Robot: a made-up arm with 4 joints.
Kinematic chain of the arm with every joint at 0, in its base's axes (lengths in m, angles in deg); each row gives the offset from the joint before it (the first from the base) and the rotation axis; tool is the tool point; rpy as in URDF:
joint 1: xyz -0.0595 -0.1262 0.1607 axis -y
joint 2: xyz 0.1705 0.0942 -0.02 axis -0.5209 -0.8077 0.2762
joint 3: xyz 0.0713 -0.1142 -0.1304 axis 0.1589 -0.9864 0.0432
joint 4: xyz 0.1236 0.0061 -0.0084 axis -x
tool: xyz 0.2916 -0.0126 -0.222 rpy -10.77 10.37 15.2
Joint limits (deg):
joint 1: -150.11..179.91
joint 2: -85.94..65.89
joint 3: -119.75..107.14
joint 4: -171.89..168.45
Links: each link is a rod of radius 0.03 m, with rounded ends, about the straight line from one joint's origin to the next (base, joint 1, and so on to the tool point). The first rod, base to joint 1, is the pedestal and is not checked.
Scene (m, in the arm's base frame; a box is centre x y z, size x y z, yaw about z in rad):
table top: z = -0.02
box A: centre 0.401 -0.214 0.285 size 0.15 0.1 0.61 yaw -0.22
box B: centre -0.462 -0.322 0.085 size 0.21 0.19 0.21 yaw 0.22
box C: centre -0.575 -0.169 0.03 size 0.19 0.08 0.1 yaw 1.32
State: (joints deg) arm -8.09 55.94 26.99 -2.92
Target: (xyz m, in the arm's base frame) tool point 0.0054 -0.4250 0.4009
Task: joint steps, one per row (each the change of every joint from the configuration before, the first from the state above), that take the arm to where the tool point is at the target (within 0.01 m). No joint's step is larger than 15 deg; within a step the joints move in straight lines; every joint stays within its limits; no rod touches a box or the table.
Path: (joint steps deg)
1: 5.63 -2.01 6.56 12.29
2: 5.63 -2.00 6.56 12.30
3: 5.63 -2.01 6.57 12.29
4: 5.63 -2.00 6.56 12.29
5: 5.64 -2.01 6.56 12.30
6: -0.56 -11.52 11.84 10.99
7: -0.56 -11.52 11.83 11.00
8: -0.56 -11.52 11.84 11.00
9: -0.55 -11.52 11.83 11.00

